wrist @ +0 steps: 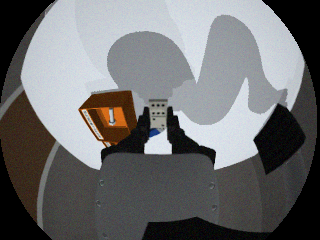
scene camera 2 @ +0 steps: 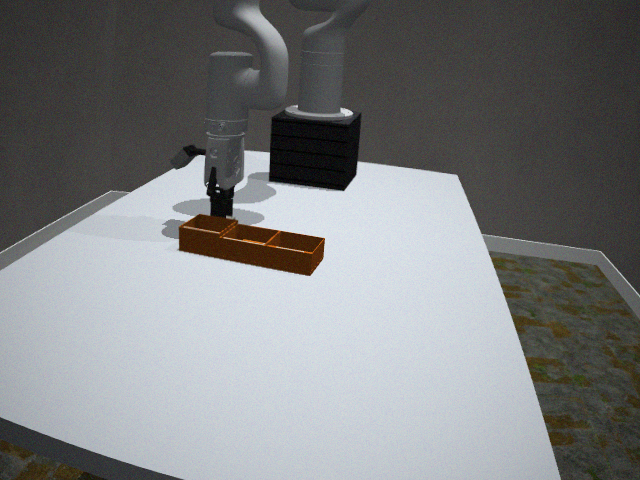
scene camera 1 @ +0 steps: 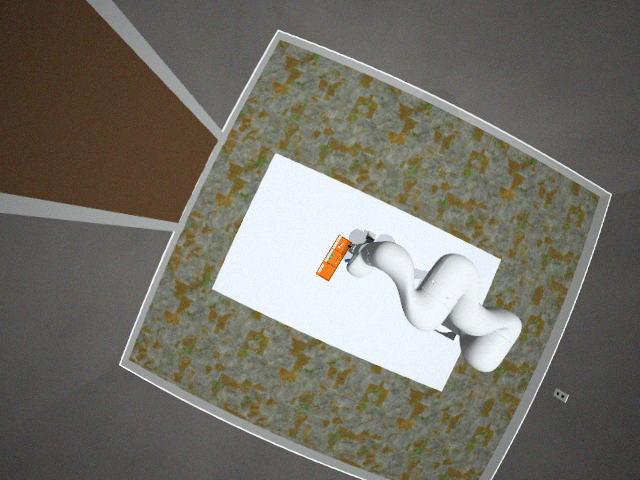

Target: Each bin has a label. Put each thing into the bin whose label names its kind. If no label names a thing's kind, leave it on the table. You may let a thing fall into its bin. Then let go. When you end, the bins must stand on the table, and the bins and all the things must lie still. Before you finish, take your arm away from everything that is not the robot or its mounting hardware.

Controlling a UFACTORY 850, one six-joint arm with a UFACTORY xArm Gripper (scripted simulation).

Note:
In view: my gripper [scene camera 2: 221, 219] and a three joined orange bins [scene camera 2: 291, 252].
The three joined orange bins is seen too in the wrist view [wrist: 98, 105]. My gripper also shows in the wrist view [wrist: 158, 114].

